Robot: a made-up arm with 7 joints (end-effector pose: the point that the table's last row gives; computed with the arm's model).
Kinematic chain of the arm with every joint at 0, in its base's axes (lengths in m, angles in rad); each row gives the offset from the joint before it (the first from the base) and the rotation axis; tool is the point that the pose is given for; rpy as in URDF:
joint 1: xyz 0 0 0.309 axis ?
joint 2: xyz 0 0 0 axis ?
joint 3: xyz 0 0 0.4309 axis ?
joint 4: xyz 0.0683 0 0 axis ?
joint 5: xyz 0.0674 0 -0.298 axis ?
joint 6: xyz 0 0 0 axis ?
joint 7: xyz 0.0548 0 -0.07 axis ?
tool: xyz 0 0 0 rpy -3.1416 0 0
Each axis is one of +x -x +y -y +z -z.
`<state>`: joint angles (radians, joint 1 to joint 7).
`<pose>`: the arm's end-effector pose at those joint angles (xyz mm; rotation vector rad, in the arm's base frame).
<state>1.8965 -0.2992 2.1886 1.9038 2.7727 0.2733 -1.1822</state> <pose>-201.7 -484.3 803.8 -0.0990 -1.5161 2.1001</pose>
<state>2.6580 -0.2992 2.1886 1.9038 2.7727 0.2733 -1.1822</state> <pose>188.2 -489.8 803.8 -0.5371 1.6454 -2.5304</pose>
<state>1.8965 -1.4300 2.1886 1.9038 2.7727 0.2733 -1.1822</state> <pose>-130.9 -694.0 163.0 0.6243 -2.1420 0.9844</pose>
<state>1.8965 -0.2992 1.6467 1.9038 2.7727 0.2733 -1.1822</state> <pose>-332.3 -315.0 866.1 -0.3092 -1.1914 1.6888</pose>
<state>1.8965 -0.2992 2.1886 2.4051 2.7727 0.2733 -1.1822</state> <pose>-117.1 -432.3 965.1 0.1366 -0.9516 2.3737</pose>
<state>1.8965 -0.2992 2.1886 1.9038 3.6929 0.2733 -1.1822</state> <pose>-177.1 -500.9 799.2 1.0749 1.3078 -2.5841</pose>
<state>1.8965 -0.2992 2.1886 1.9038 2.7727 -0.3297 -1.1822</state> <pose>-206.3 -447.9 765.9 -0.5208 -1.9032 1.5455</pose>
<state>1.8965 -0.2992 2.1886 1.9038 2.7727 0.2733 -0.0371</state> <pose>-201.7 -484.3 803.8 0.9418 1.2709 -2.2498</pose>
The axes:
joint 1: +z
joint 2: +y
joint 3: +z
joint 4: -y
joint 5: -z
joint 6: +y
joint 7: -z

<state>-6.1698 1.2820 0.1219 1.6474 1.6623 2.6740 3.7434</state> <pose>574.6 184.9 161.6 -0.1108 -0.4712 -0.9986</pose>
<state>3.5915 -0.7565 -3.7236 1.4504 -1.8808 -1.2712 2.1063</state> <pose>537.6 126.8 406.0 -2.3636 -0.3537 -0.1392</pose>
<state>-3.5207 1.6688 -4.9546 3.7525 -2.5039 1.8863 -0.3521</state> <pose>-489.2 448.4 255.0 0.8735 1.8812 0.9223</pose>
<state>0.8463 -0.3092 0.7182 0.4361 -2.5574 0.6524 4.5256</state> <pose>-27.5 259.5 479.0 -1.7759 0.3884 -0.3226</pose>
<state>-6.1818 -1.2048 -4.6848 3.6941 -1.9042 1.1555 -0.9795</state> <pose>-622.4 -261.5 604.7 0.3965 -0.5244 2.5944</pose>
